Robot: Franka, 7 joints.
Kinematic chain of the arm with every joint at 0, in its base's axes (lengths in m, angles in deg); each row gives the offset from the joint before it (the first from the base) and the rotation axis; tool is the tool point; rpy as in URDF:
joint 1: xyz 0 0 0.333 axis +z
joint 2: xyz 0 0 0 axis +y
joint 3: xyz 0 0 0.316 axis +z
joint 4: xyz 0.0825 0 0 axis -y
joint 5: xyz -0.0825 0 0.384 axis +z
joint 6: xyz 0 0 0 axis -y
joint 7: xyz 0.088 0 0 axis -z
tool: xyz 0 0 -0.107 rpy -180 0 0
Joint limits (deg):
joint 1: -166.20..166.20
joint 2: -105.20..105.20
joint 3: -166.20..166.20
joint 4: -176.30..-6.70
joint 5: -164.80..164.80
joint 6: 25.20..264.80
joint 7: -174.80..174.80
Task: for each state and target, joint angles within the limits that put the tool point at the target. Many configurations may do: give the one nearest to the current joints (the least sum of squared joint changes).
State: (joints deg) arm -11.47 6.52 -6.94 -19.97 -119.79 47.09 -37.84
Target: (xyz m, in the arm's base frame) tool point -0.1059 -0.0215 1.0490
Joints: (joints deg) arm -24.84 -0.01 -20.29 -6.70 -139.37 49.21 -37.84
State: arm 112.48 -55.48 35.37 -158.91 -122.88 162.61 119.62
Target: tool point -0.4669 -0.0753 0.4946
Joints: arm 116.25 -47.56 60.16 -133.36 -118.97 159.91 119.62
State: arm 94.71 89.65 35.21 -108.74 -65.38 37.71 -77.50
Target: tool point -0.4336 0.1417 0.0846
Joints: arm 112.82 79.56 64.74 -104.16 -63.81 41.51 -77.50
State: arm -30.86 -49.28 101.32 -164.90 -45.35 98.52 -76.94
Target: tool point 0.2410 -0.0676 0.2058
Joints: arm -74.02 -50.95 104.48 -170.75 -46.01 118.30 -76.94
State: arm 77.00 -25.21 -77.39 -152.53 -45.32 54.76 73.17
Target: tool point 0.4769 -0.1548 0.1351
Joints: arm 102.31 -65.52 -111.66 -115.07 -62.60 81.91 73.17
